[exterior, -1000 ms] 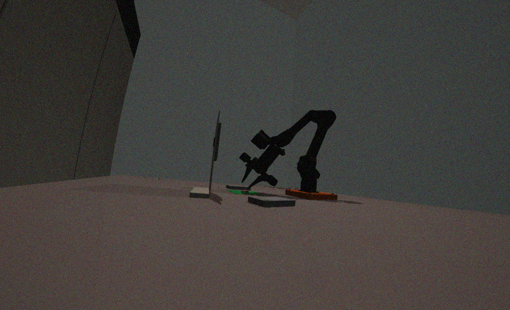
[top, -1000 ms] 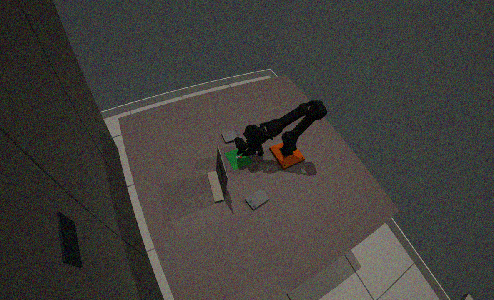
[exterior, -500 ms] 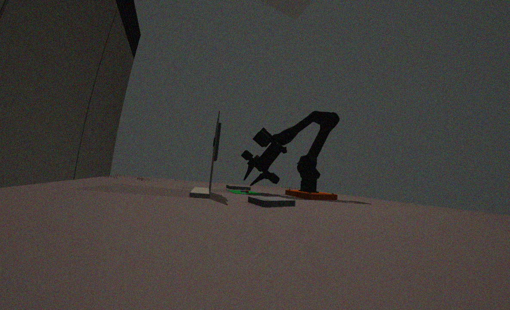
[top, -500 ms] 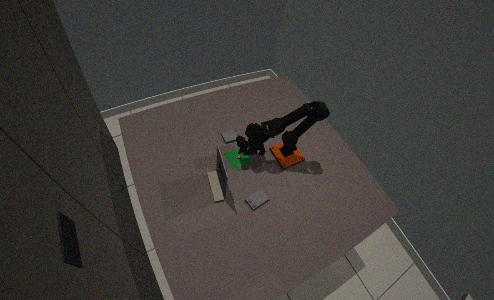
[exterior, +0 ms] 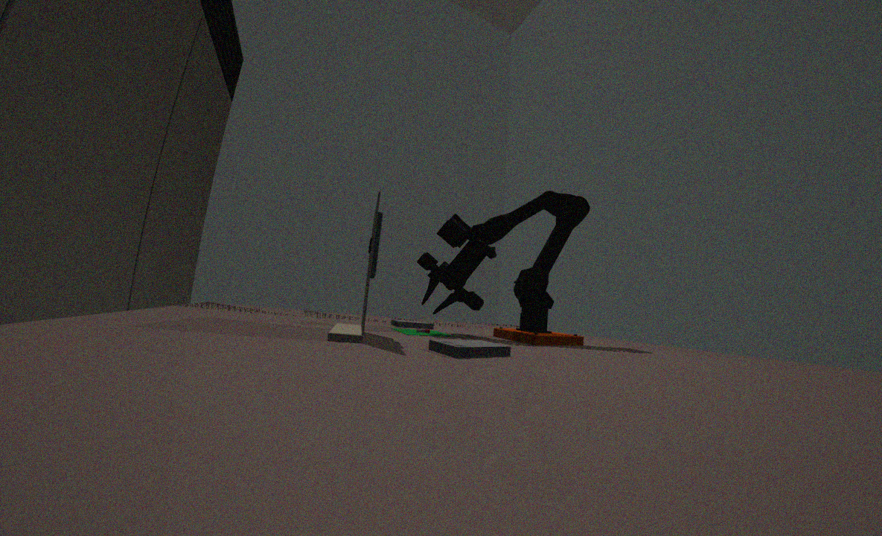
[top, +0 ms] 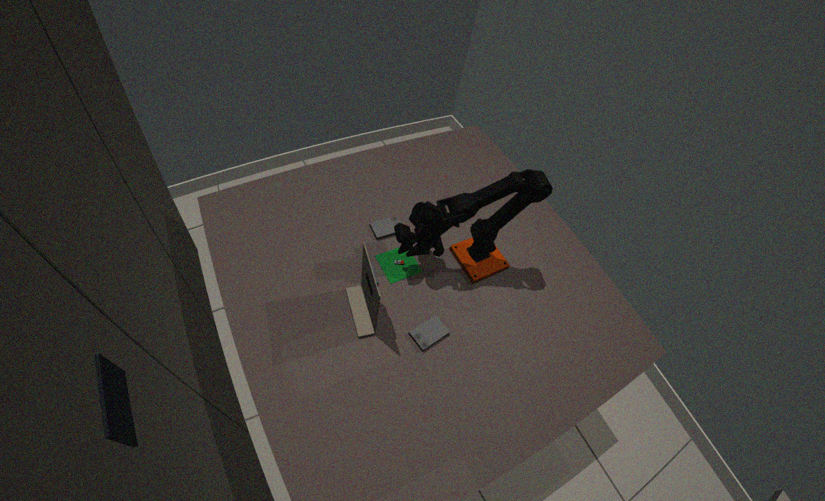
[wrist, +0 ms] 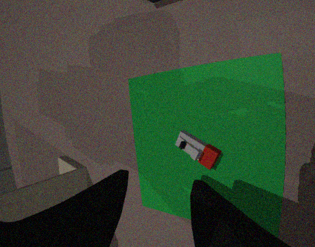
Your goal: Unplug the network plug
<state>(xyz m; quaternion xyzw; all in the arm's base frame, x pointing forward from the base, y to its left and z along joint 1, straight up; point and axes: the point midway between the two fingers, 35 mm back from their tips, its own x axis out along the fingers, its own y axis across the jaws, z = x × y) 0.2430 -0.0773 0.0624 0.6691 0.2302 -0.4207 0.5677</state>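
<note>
My gripper tip is now 1 cm short of the grey network plug and 5 cm above it. Also, from my gripper tip: upright panel 18 cm ahead, 11 cm to the left, 5 cm above; green marked square 1 cm ahead, 6 cm below.
</note>
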